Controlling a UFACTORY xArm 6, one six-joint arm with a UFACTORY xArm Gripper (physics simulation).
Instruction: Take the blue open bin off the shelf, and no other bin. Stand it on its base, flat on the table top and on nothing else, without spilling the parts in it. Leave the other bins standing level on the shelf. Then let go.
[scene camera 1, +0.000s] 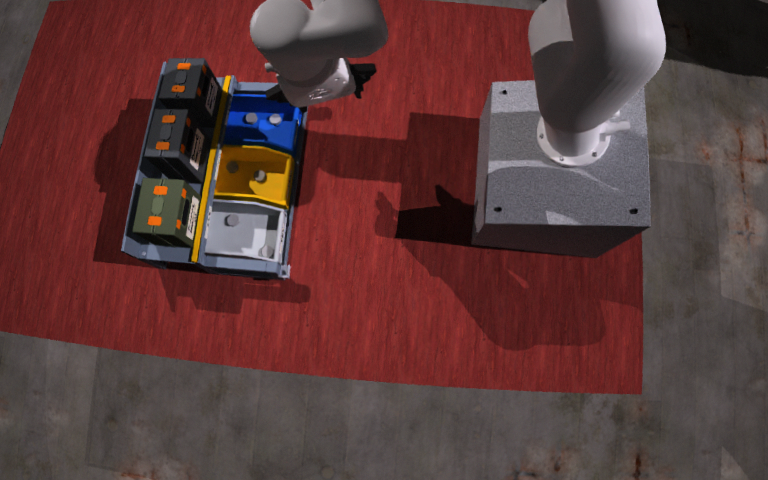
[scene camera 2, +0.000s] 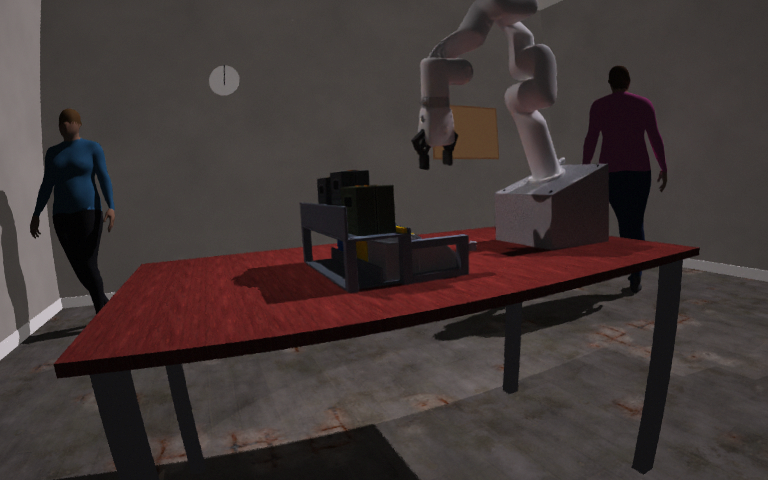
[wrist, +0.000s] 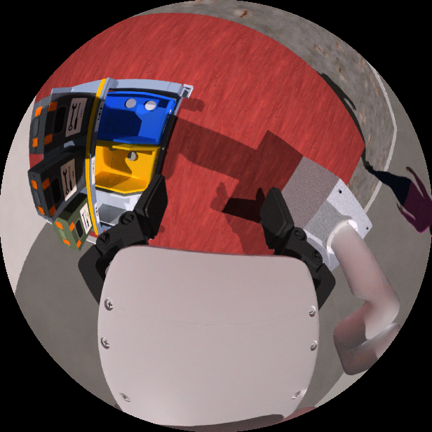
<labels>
gripper: scene camera 1 330, 96; scene camera 2; wrist
same spot on gripper: (wrist: 135, 227) = (scene camera 2: 423, 148)
</labels>
